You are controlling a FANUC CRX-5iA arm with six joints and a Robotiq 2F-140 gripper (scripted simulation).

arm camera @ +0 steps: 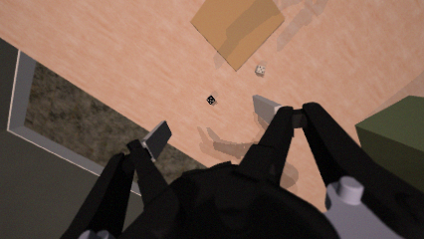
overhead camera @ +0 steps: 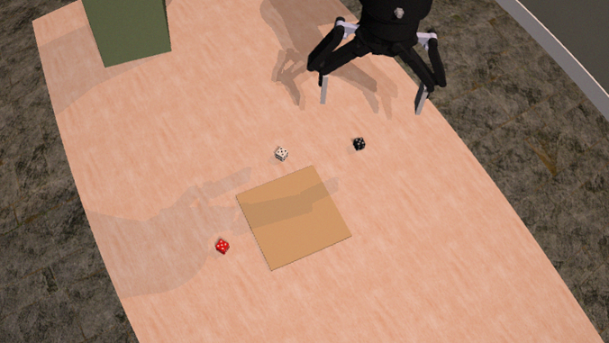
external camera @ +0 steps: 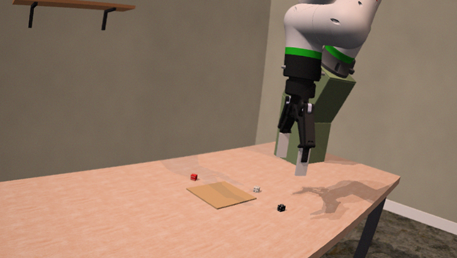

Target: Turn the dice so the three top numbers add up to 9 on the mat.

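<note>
Right now my hand is 130 mm above the black die. Round my hand: tan square mat 70 mm ahead, 160 mm to the right, 140 mm below; white die 40 mm behind, 130 mm to the right, 130 mm below; red die 80 mm ahead, 290 mm to the right, 130 mm below.
</note>
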